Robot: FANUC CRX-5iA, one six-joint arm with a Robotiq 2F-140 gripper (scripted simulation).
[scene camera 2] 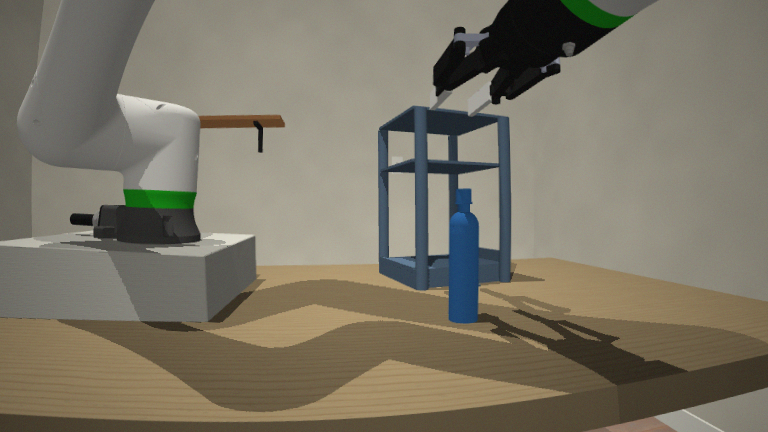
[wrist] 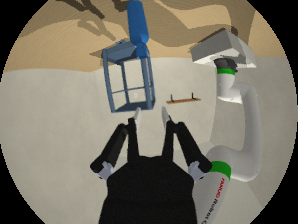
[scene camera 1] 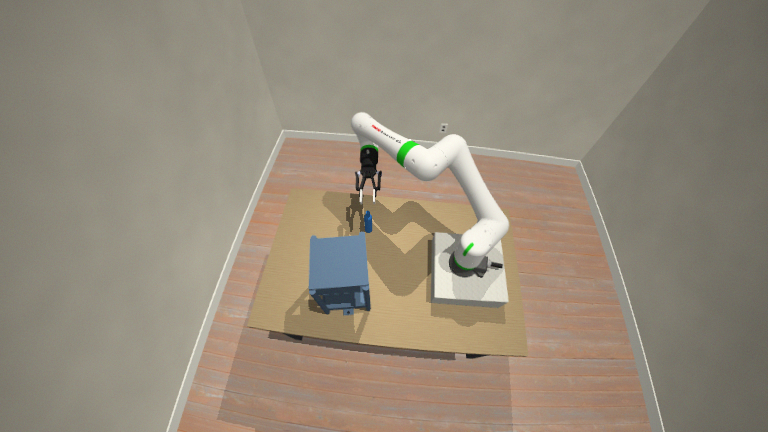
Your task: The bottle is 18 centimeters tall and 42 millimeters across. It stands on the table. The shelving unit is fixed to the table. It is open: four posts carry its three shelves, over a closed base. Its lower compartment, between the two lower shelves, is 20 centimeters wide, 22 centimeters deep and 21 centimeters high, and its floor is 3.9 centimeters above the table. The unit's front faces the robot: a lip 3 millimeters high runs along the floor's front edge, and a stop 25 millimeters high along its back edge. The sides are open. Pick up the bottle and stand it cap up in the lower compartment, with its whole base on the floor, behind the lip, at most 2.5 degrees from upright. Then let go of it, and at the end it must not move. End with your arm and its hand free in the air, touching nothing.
Scene:
same spot on shelving unit: (scene camera 1: pixel 334 262) = (scene camera 2: pixel 443 125)

